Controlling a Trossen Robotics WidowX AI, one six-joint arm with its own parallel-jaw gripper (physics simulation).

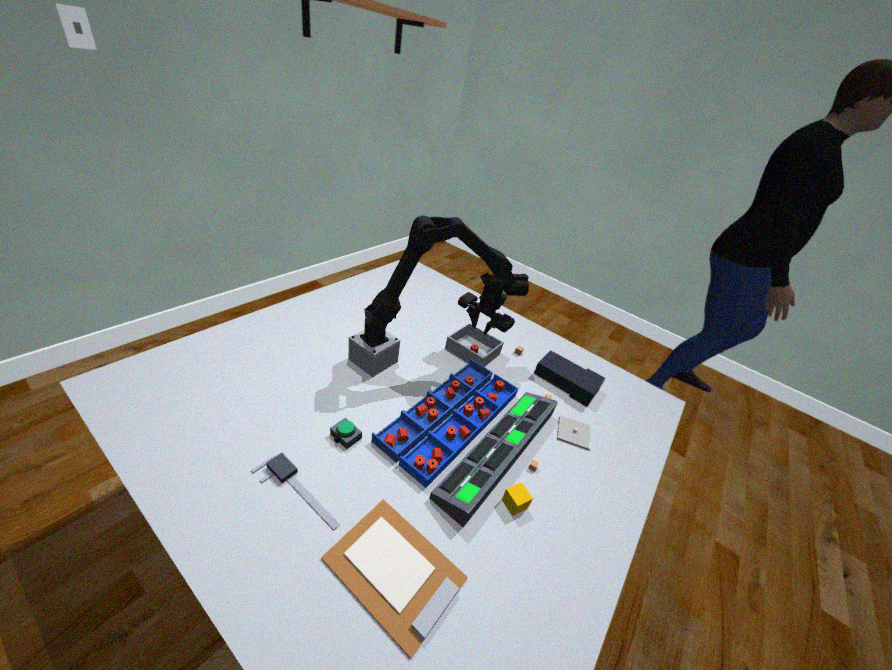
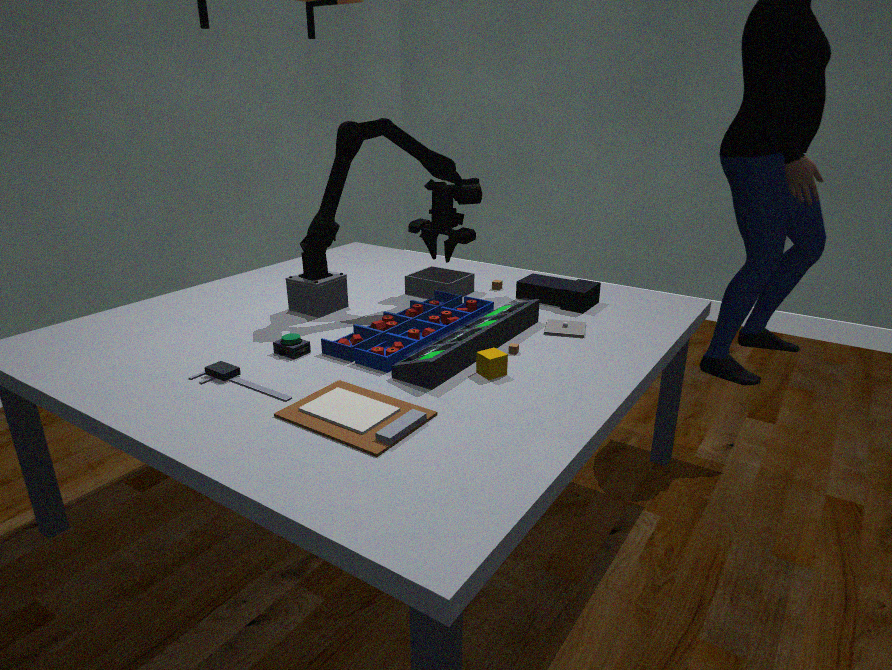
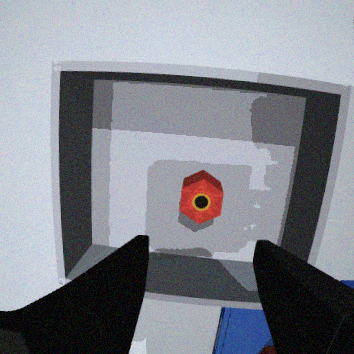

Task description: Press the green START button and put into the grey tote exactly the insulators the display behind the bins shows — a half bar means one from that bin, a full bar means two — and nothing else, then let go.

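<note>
The grey tote (image 1: 465, 354) (image 2: 432, 284) (image 3: 75, 160) stands past the far end of the bins. One red insulator (image 1: 474, 348) (image 3: 201, 192) lies inside it, apart from the fingers. My gripper (image 1: 481, 331) (image 2: 441, 259) (image 3: 201, 248) is open and empty, above the tote. The blue bins (image 1: 411, 467) (image 2: 353, 354) hold several red insulators. The dark display (image 1: 463, 512) (image 2: 432, 377) behind them shows three green areas, at the near end, around the middle and towards the far end. The green START button (image 1: 346, 428) (image 2: 290, 337) is on a black base left of the bins.
A black block (image 1: 568, 377) (image 2: 557, 291) and a small wooden cube (image 1: 519, 350) (image 2: 496, 284) are right of the tote. A yellow cube (image 1: 517, 498) (image 2: 491, 363) is beside the display. A clipboard (image 1: 354, 545) (image 2: 295, 413) and caliper (image 1: 281, 468) (image 2: 222, 370) lie towards the front.
</note>
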